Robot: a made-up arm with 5 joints.
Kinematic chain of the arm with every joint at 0, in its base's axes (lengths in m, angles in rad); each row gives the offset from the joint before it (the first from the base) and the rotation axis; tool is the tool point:
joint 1: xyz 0 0 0.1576 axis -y
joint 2: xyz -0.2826 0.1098 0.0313 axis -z
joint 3: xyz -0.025 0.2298 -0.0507 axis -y
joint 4: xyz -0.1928 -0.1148 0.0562 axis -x
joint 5: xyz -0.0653 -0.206 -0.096 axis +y
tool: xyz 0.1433 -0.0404 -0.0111
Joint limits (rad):
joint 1: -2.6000..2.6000
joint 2: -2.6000..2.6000
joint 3: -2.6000..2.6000
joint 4: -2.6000..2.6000
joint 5: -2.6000..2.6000
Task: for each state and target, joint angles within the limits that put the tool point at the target. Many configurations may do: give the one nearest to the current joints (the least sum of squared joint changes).
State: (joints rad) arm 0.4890 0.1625 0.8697 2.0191 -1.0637
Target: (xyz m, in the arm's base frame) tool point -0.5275 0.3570 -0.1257
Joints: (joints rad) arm 0.5867 0.1409 0.8311 1.8892 -0.8968
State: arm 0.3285 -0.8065 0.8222 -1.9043 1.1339
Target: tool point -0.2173 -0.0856 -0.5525
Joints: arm 0.9703 -1.5981 0.5999 -1.9707 1.4047
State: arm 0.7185 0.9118 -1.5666 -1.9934 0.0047
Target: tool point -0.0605 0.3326 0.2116
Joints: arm 0.7869 1.3118 -1.4459 -2.1017 -0.0500
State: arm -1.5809 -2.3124 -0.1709 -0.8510 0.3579
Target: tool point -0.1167 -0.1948 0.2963
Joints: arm -1.5812 -2.4571 -0.6954 -1.0008 0.6604
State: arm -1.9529 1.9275 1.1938 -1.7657 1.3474
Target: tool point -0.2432 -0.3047 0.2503
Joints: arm -1.4752 2.3726 1.9021 -1.8552 1.5418
